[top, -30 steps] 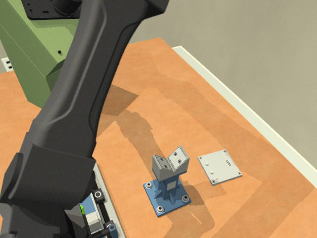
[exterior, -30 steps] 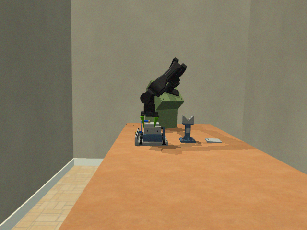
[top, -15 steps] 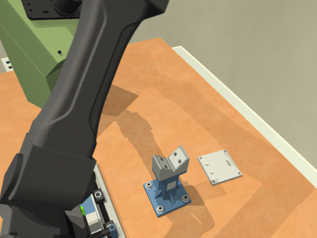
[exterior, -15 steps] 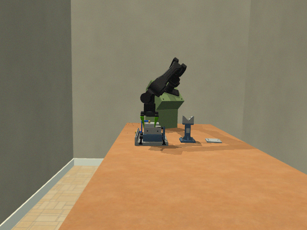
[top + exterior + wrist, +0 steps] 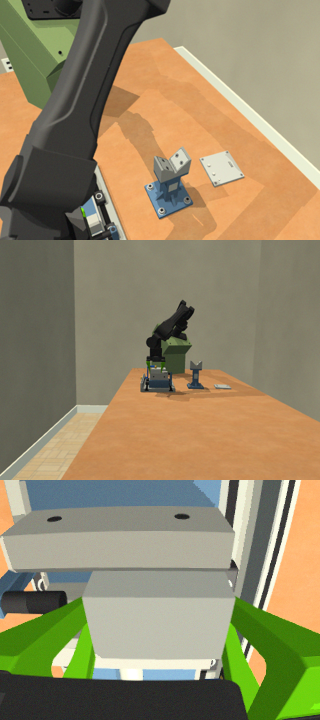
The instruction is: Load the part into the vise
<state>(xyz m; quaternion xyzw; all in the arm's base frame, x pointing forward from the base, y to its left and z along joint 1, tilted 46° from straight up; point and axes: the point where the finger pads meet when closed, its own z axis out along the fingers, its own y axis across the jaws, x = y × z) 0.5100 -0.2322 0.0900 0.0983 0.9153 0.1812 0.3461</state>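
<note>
Now: the grey part right at my hand. Round my hand: fixed jaw (30 mm ahead, 20 mm to the left, 20 mm below); then moving jaw (30 mm behind, 20 mm to the left, 20 mm below); then work stop (10 mm ahead, 70 mm to the left).
</note>
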